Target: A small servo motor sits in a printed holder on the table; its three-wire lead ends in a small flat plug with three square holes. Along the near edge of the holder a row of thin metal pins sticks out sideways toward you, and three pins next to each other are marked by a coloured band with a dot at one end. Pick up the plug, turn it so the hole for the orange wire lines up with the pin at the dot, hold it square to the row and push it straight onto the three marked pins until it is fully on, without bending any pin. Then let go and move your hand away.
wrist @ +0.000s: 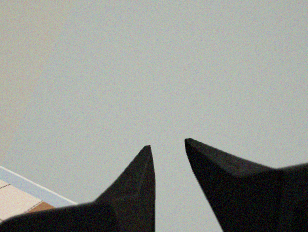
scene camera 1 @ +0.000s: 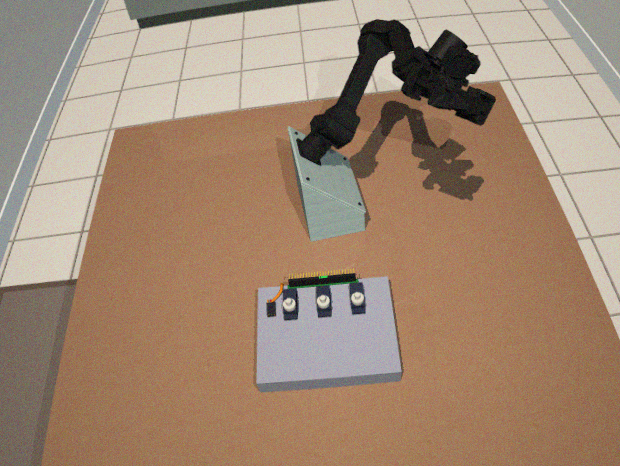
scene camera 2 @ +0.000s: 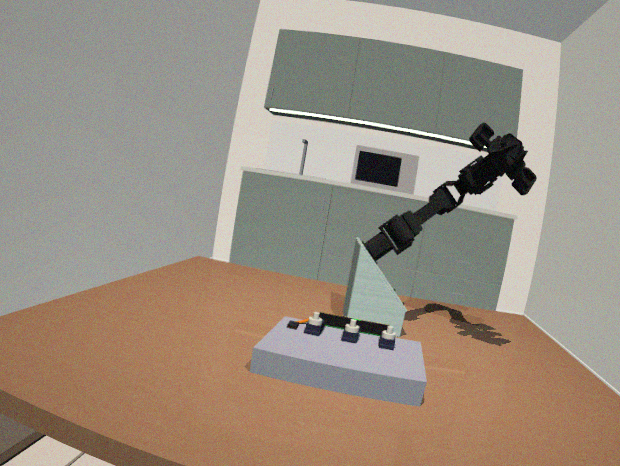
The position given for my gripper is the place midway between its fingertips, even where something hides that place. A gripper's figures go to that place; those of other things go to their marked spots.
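My gripper point(scene camera 1: 473, 109), 0.98 m from the lens. Grey printed holder point(scene camera 1: 345, 349), 1.18 m from the lens.
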